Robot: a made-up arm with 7 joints. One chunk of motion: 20 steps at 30 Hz.
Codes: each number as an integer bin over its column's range. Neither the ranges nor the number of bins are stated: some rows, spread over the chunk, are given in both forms.
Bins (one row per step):
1: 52 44 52 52 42 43 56
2: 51 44 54 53 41 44 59
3: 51 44 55 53 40 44 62
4: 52 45 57 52 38 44 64
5: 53 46 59 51 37 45 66
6: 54 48 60 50 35 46 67
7: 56 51 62 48 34 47 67
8: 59 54 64 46 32 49 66
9: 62 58 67 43 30 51 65
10: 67 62 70 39 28 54 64
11: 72 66 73 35 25 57 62
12: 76 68 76 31 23 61 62
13: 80 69 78 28 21 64 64
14: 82 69 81 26 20 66 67
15: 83 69 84 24 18 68 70
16: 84 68 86 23 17 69 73
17: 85 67 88 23 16 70 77
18: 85 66 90 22 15 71 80
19: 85 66 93 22 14 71 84
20: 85 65 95 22 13 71 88
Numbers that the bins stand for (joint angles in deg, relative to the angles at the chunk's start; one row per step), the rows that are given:
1: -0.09 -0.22 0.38 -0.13 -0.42 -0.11 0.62
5: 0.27 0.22 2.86 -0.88 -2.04 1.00 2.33
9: 3.55 2.89 5.69 -6.86 -4.30 4.33 2.16
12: 8.64 5.11 8.87 -15.83 -6.57 9.89 1.65
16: 11.55 5.11 12.40 -21.81 -8.51 14.33 3.54
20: 11.91 4.44 15.59 -22.56 -9.80 15.44 6.11
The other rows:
2: -0.45 -0.22 1.09 0.62 -0.75 0.44 1.13
3: -0.45 -0.22 1.44 0.62 -1.07 0.44 1.65
4: -0.09 0.00 2.15 -0.13 -1.72 0.44 1.99
6: 0.64 0.67 3.21 -1.63 -2.69 1.56 2.51
7: 1.36 1.33 3.92 -3.12 -3.01 2.11 2.51
8: 2.45 2.00 4.63 -4.62 -3.66 3.22 2.33
10: 5.36 3.78 6.75 -9.85 -4.95 6.00 1.99
11: 7.18 4.67 7.81 -12.84 -5.92 7.67 1.65
13: 10.09 5.33 9.58 -18.07 -7.21 11.56 1.99
14: 10.82 5.33 10.64 -19.57 -7.54 12.67 2.51
15: 11.18 5.33 11.70 -21.06 -8.18 13.78 3.02
17: 11.91 4.89 13.11 -21.81 -8.83 14.89 4.22
18: 11.91 4.67 13.82 -22.56 -9.15 15.44 4.74
19: 11.91 4.67 14.88 -22.56 -9.47 15.44 5.42

